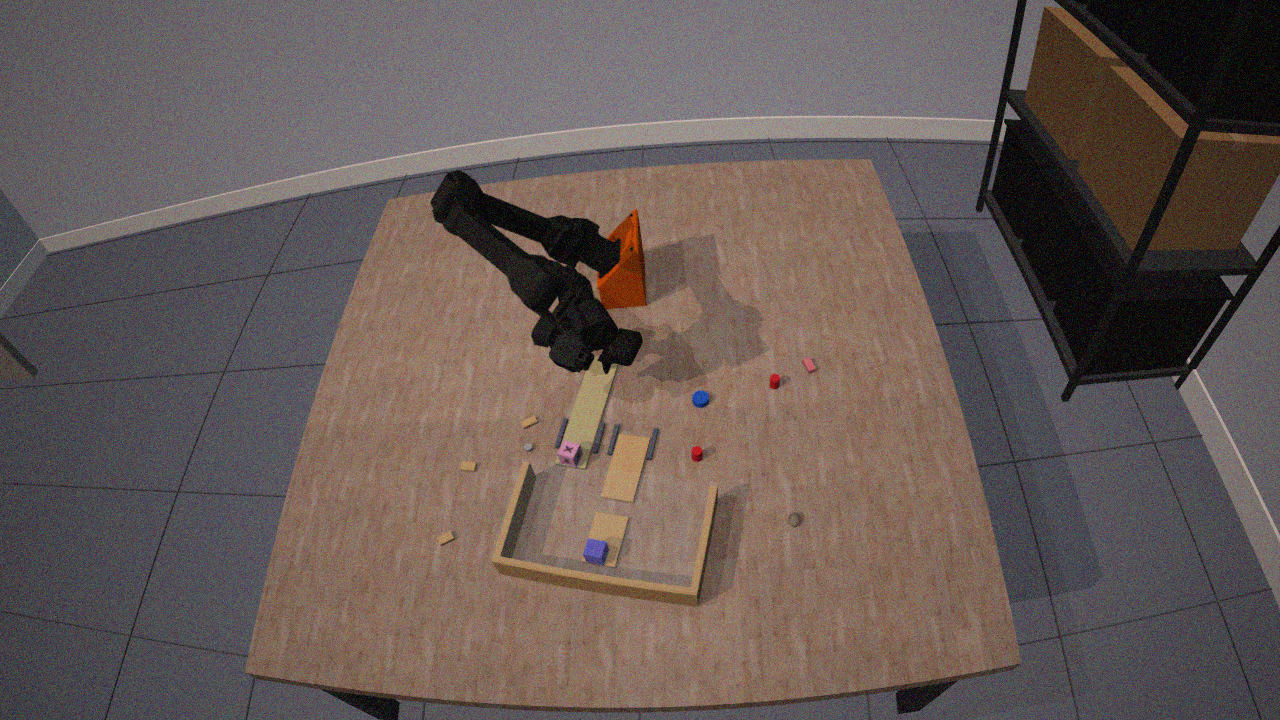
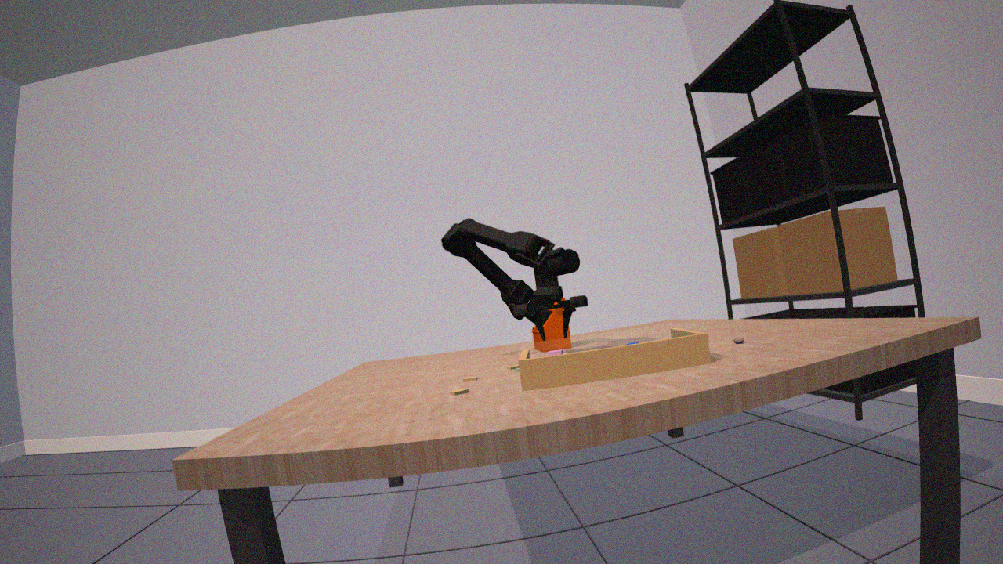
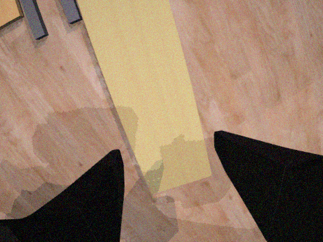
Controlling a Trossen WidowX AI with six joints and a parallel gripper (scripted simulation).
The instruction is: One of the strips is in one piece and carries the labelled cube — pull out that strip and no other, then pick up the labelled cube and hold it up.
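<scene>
Now: the strip 60 mm ahead of my gripper tip, 40 mm below it and 10 mm to the right of it. Also, from my gripper tip: pink block: 390 mm to the left, 40 mm below, 20 mm behind; then small grey disc: 140 mm ahead, 120 mm to the right, 40 mm below; then blue disc: 190 mm to the left, 50 mm ahead, 40 mm below.
</scene>
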